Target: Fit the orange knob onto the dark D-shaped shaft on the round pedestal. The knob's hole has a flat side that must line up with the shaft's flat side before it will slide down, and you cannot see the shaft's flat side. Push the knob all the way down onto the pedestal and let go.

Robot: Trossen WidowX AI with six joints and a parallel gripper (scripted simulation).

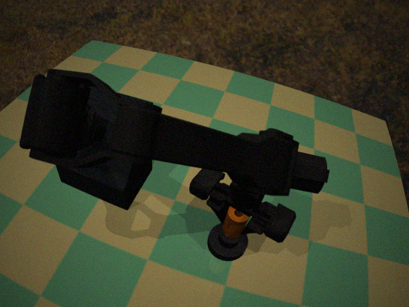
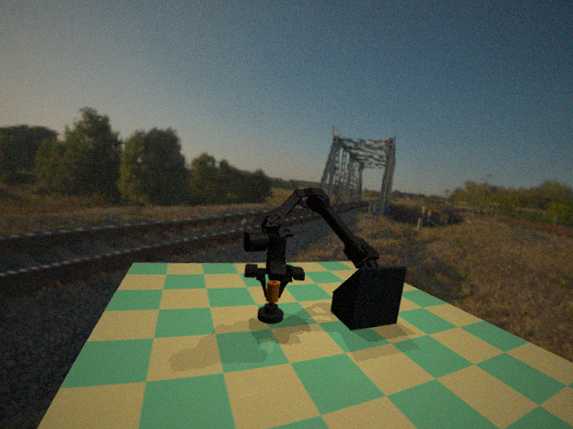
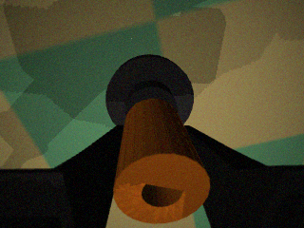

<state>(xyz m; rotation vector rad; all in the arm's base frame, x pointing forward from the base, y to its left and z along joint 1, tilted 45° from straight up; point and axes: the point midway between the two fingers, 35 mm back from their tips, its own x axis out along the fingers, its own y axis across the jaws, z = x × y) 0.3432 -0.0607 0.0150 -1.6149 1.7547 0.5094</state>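
Right now my gripper tip is 20 mm below the orange knob. The rest, counted from my gripper tip: dark round pedestal (40 mm below).
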